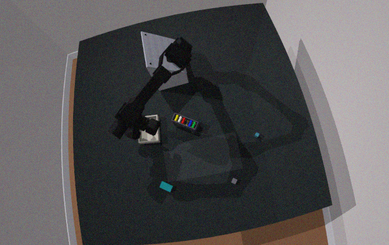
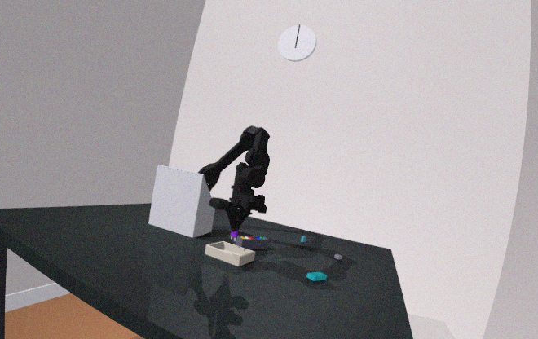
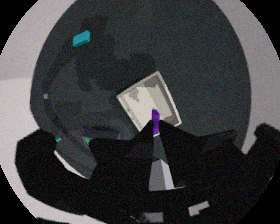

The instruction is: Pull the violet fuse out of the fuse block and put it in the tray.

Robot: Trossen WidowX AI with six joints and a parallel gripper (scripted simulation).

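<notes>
My gripper tip is now 10 mm above the violet fuse. Also, from my gripper tip: grey cube (330 mm ahead, 340 mm to the left, 80 mm below); then cream tray (90 mm below); then cyan block (290 mm ahead, 30 mm to the left, 80 mm below).
</notes>
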